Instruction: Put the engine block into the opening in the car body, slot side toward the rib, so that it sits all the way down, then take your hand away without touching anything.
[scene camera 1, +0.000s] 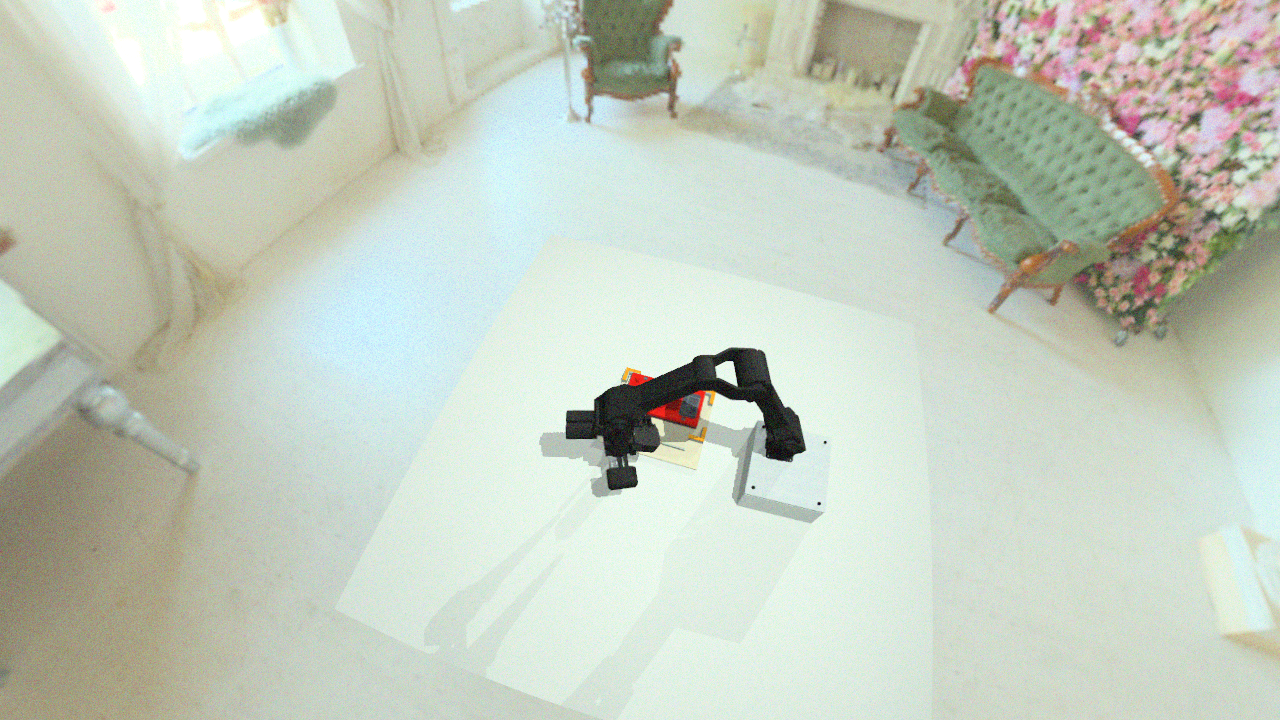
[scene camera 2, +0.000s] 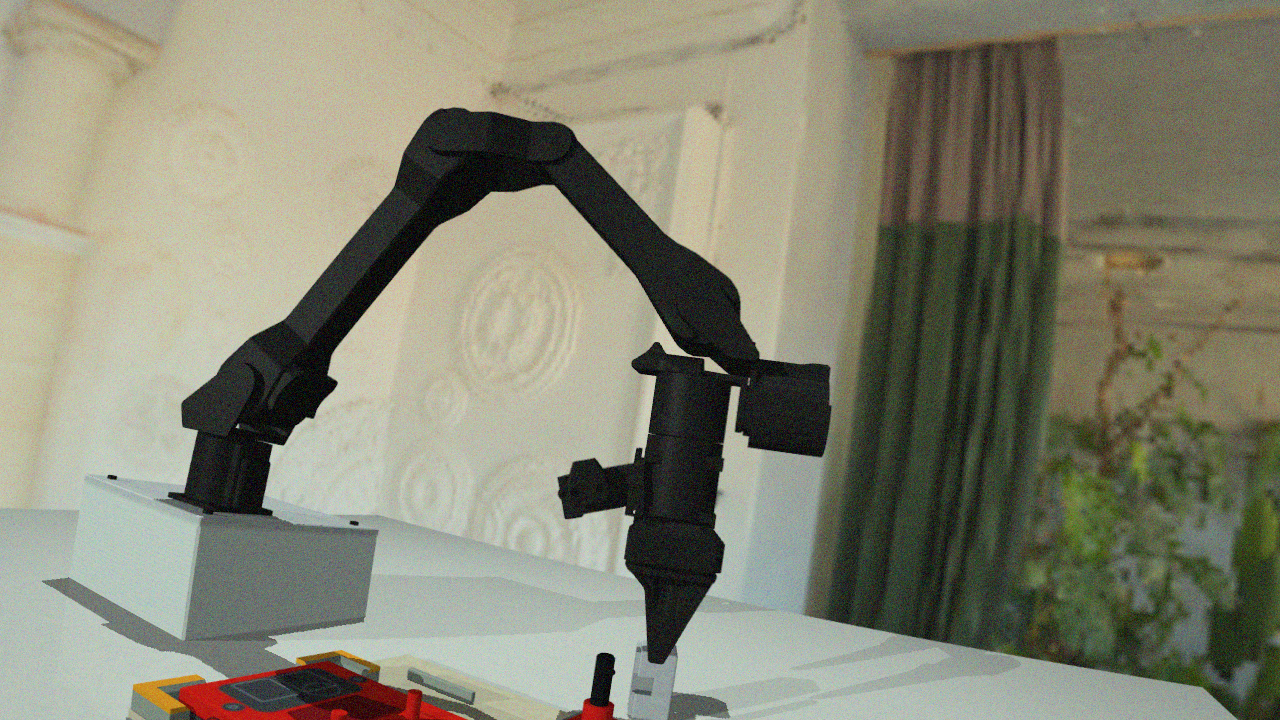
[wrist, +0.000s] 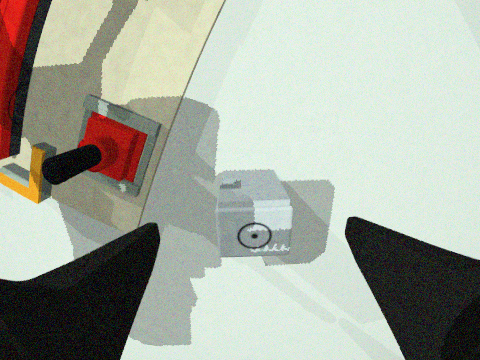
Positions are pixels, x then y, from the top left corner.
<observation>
my gripper: scene camera 1; scene camera 2; wrist 254, 230
same spot on my gripper: (scene camera 1: 646, 439) = (scene camera 2: 606, 468)
</observation>
